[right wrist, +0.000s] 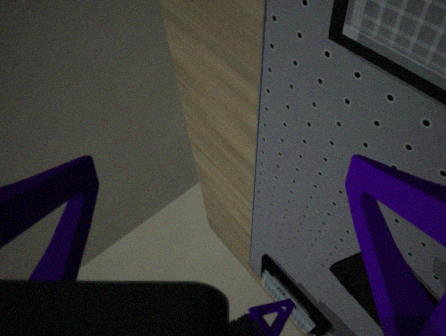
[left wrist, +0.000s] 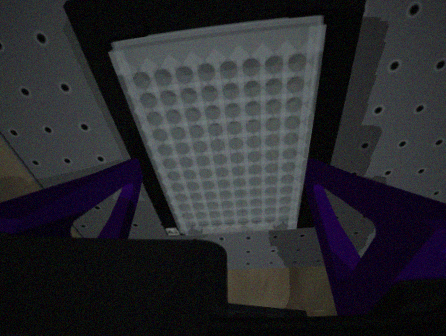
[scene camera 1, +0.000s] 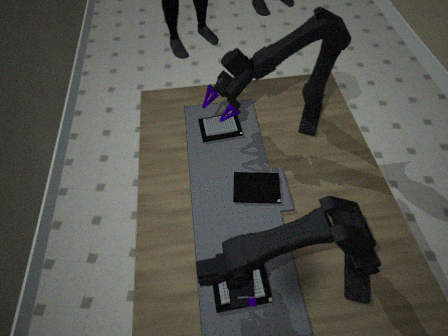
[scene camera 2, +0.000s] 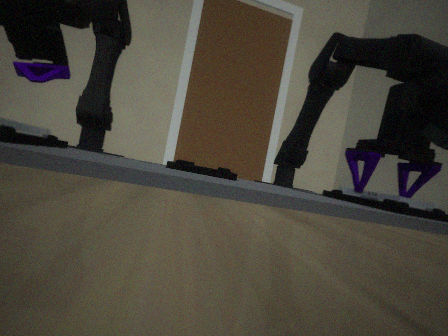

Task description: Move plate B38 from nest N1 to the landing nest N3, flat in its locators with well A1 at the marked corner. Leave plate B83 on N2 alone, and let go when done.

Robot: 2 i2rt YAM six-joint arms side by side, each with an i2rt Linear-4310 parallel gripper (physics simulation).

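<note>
A clear well plate (scene camera 1: 259, 284) (left wrist: 225, 125) (right wrist: 287, 300) lies flat in a black nest at the bottom of scene camera 1. My left gripper (scene camera 2: 382, 194) (left wrist: 223, 167) is open over it, fingertips low on either side of the plate, with gaps; the arm hides part of it in scene camera 1. A second plate (scene camera 1: 215, 126) (right wrist: 400, 30) lies flat in the upper nest. My right gripper (scene camera 1: 212, 114) (right wrist: 222, 169) is open and empty above that nest. The middle nest (scene camera 1: 256, 187) (scene camera 2: 202, 170) holds no plate; a white corner mark is at its lower right. Plate names are unreadable.
The nests stand on a grey perforated board (scene camera 1: 215, 165) (left wrist: 47, 105) on the wooden table (scene camera 1: 162, 200). A small grey plate-like extension (scene camera 1: 287, 192) juts out beside the middle nest. The left arm (scene camera 1: 280, 240) reaches across the lower board, the right arm (scene camera 1: 295, 42) across the top.
</note>
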